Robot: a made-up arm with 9 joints.
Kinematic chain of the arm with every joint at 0, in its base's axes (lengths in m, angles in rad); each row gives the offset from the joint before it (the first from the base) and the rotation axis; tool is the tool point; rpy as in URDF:
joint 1: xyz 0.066 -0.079 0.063 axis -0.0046 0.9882 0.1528
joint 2: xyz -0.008 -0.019 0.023 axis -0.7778 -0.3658 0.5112
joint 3: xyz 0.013 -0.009 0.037 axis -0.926 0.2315 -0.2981
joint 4: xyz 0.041 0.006 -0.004 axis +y
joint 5: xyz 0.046 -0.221 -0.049 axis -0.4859 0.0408 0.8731
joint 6: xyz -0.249 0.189 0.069 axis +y
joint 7: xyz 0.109 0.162 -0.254 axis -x
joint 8: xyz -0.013 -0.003 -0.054 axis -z
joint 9: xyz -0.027 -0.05 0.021 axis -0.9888 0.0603 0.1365
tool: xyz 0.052 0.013 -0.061 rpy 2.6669 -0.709 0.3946
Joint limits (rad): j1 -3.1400..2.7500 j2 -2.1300..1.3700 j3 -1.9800..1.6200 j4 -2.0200..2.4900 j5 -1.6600..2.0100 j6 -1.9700..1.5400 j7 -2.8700..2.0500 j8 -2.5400..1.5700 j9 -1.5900..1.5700
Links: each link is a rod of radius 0.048 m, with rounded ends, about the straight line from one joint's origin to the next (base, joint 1, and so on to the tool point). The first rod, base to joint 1, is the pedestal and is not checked.
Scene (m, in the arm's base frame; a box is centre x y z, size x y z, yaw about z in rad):
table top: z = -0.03
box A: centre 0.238 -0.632 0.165 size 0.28 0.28 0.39 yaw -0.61
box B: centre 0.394 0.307 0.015 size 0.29 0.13 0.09 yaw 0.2
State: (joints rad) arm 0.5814 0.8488 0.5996 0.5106 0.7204 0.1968 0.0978 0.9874 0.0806
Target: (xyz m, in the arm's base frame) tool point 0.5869 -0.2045 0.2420
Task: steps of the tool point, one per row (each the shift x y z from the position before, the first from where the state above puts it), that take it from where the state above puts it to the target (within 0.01 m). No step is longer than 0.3 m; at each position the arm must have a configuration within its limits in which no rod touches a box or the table.
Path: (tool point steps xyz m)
1: 0.1235 -0.0232 0.0933
2: 0.1461 0.0406 0.0947
3: 0.1429 0.1133 0.0733
4: 0.1914 0.0056 -0.1719
5: 0.1104 0.1230 -0.1928

